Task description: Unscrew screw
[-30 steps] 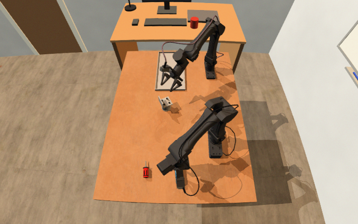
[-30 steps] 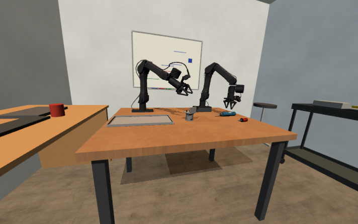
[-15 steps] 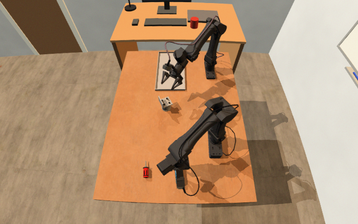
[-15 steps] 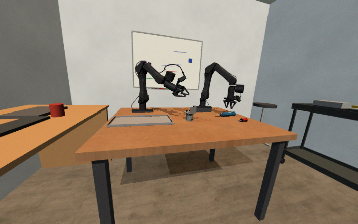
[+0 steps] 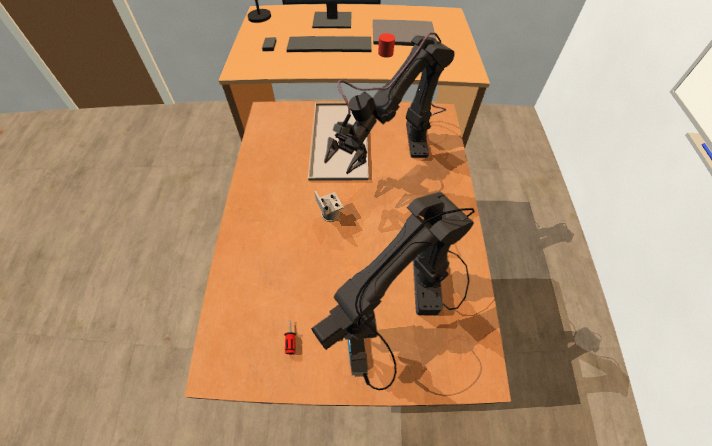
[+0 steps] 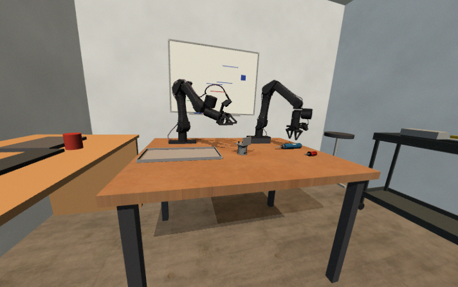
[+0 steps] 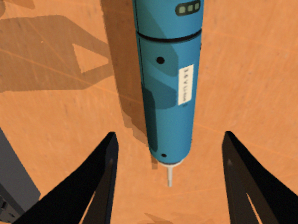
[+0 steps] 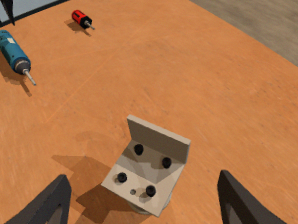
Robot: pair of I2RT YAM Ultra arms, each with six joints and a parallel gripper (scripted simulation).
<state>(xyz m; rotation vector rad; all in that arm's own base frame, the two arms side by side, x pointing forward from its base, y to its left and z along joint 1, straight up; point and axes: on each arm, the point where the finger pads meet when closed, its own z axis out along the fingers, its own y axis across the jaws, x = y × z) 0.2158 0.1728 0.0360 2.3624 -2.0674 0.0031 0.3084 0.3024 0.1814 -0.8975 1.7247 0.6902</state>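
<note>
My right gripper is now 12 cm above the l-shaped bracket, 6 cm to the right of it and 2 cm short of it. Also, from my right hand: small red screwdriver (49 cm to the left, 17 cm below, 10 cm ahead); then grey bit (35 cm to the left, 17 cm below, 6 cm behind); then grey tray (30 cm to the right, 18 cm below, 2 cm ahead).
</note>
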